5 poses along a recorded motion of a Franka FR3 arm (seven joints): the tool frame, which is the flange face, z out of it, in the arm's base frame.
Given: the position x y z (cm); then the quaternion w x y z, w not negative.
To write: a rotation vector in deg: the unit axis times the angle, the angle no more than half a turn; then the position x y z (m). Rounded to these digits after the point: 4 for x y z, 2 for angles.
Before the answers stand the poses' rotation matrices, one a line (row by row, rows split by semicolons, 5 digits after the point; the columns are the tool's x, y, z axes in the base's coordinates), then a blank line. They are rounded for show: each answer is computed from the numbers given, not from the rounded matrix.
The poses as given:
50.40 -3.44 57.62 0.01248 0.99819 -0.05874 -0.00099
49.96 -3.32 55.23 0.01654 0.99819 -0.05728 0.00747
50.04 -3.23 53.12 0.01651 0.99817 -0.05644 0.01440
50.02 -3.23 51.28 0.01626 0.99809 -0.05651 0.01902
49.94 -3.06 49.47 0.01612 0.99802 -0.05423 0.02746
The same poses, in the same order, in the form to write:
0.99310 -0.11724 -0.00344; -0.11729 -0.99279 -0.02480; -0.00051 0.02503 -0.99969
0.99333 -0.11460 0.01302; -0.11411 -0.99289 -0.03388; 0.01681 0.03216 -0.99934
0.99321 -0.11315 0.02688; -0.11220 -0.99308 -0.03458; 0.03061 0.03133 -0.99904
0.99289 -0.11342 0.03613; -0.11219 -0.99308 -0.03461; 0.03980 0.03031 -0.99875
0.99261 -0.10913 0.05306; -0.10736 -0.99360 -0.03515; 0.05656 0.02920 -0.99797

178.26 -10.49 -0.18 0.5040 -0.0344 0.5762
177.81 -10.20 1.33 0.4996 -0.0332 0.5523
177.81 -10.05 2.57 0.5004 -0.0323 0.5312
177.82 -10.07 3.39 0.5002 -0.0323 0.5128
177.82 -9.66 4.89 0.4994 -0.0306 0.4947

